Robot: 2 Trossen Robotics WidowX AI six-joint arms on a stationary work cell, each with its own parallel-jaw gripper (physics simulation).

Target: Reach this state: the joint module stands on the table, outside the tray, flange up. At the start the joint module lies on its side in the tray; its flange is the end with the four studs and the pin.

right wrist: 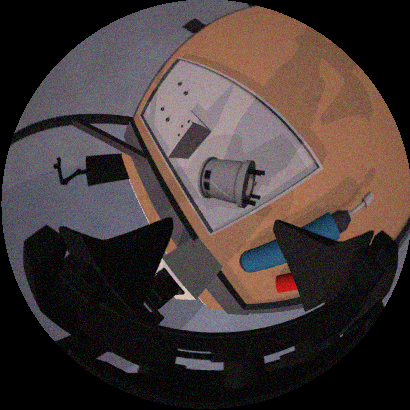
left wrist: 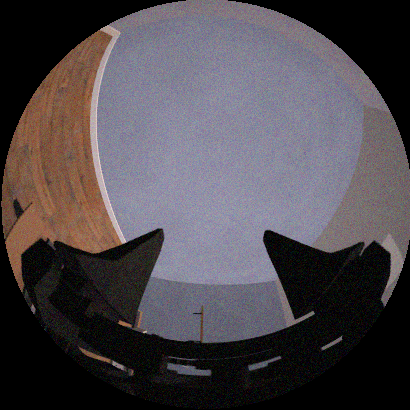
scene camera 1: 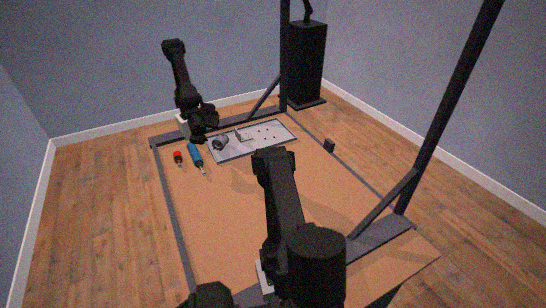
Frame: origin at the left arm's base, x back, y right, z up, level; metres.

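Where they show: left gripper, fingertip midpoint: (left wrist: 214,235); right gripper, fingertip midpoint: (right wrist: 224,224) (scene camera 1: 210,131); right arm's base, link origin: (right wrist: 169,281).
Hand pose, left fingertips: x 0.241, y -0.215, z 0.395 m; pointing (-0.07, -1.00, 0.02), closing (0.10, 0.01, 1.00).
Note:
Things, the pixels of their top centre, and the offset from my left fingertips. "pt": a spot on its surface instead.
- grey cylindrical joint module, top centre: (right wrist: 222,183) (scene camera 1: 219,137) dx -0.938, dy +0.142, dz -0.391 m
- tray, top centre: (right wrist: 187,117) (scene camera 1: 250,137) dx -0.967, dy +0.295, dz -0.442 m
- blue screwdriver, surface spot: (right wrist: 265,255) pt dx -0.933, dy +0.024, dz -0.421 m
The grey cylindrical joint module (scene camera 1: 220,142) (right wrist: 227,182) lies on its side in the tray (scene camera 1: 235,157) (right wrist: 266,200), near the tray's left end in the scene view. Its studded flange points to the right in the right wrist view, toward the tray's short rim. My right gripper (scene camera 1: 198,139) (right wrist: 224,224) is open and empty, above the table edge beside the tray's left end, apart from the module. My left gripper (left wrist: 214,235) is open and empty and faces the wall; its fingers cannot be made out in the scene view.
A bracket (scene camera 1: 244,135) (right wrist: 190,141) stands in the tray beside the module. A blue screwdriver (scene camera 1: 194,151) (right wrist: 265,255) and a red-handled one (scene camera 1: 177,156) (right wrist: 286,283) lie left of the tray in the scene view. A frame post (scene camera 1: 285,60) rises behind the tray.

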